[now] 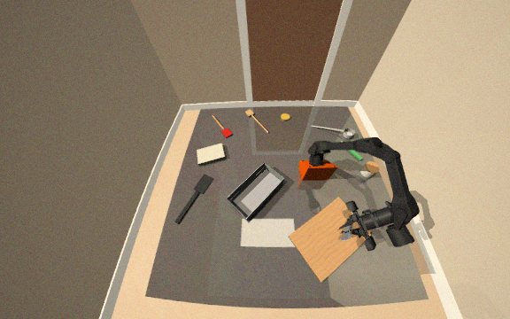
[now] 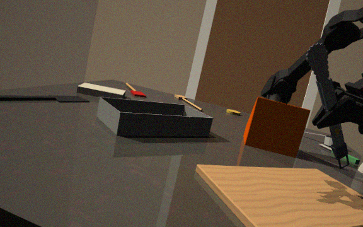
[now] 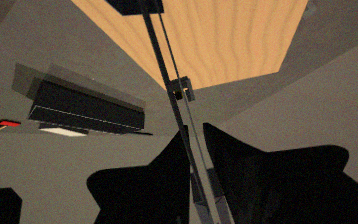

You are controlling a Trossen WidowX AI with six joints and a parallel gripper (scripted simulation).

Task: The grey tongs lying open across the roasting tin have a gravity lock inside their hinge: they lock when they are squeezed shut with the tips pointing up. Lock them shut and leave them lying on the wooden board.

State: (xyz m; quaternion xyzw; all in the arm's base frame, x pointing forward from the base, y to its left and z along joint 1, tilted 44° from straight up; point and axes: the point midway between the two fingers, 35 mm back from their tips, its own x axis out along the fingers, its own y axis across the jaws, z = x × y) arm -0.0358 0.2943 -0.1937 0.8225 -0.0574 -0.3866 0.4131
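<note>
Right now the yellow mark is 50 mm behind my gripper tip, 20 mm to the right of it and 10 mm below it. Also, from my gripper tip: wooden board 140 mm below, 20 mm behind; then cork-topped jar 350 mm behind, 340 mm to the right, 120 mm below; then grey roasting tin 350 mm ahead, 250 mm to the right, 120 mm below.
</note>
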